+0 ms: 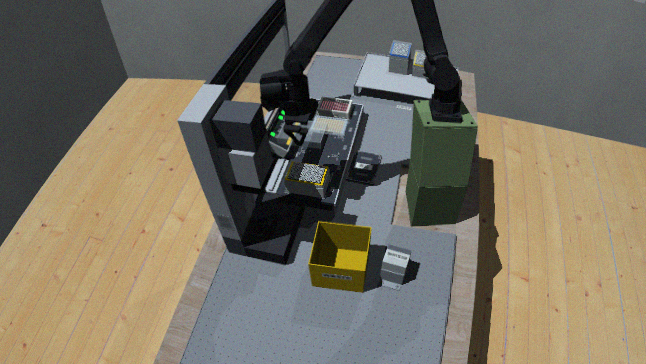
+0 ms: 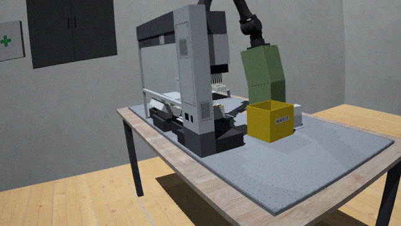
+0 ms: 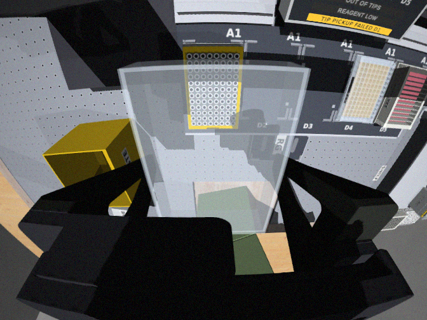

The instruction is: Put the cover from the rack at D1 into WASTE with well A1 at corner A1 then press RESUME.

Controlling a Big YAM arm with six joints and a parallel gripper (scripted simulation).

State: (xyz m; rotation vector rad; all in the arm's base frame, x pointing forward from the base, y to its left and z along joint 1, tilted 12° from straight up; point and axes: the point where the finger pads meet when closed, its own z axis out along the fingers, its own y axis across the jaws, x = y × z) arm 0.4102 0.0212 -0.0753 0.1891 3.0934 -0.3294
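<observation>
My hand is 10 mm below the clear cover. The rest, counted from my hand: yellow tip rack 190 mm below, 10 mm ahead; yellow waste bin 270 mm to the left, 250 mm below, 130 mm behind; head 200 mm to the left, 110 mm ahead, 100 mm above.
</observation>
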